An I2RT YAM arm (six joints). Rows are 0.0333 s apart.
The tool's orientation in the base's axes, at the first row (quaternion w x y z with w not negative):
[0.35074 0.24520 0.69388 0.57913]
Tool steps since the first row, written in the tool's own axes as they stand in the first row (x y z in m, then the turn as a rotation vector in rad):
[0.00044 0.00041 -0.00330 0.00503 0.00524 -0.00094]
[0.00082 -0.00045 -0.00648 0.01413 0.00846 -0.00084]
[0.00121 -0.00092 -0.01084 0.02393 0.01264 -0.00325]
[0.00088 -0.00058 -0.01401 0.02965 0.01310 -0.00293]
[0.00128 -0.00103 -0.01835 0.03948 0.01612 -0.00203]
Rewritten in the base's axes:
[-0.00285 -0.00167 0.00059 -0.00426 0.00426 0.00417]
[-0.00548 -0.00358 -0.00007 -0.01016 0.01179 0.00546]
[-0.00906 -0.00614 -0.00024 -0.01850 0.01845 0.00775]
[-0.01132 -0.00831 0.00042 -0.02191 0.02302 0.00701]
[-0.01489 -0.01085 0.00026 -0.02765 0.03156 0.00789]

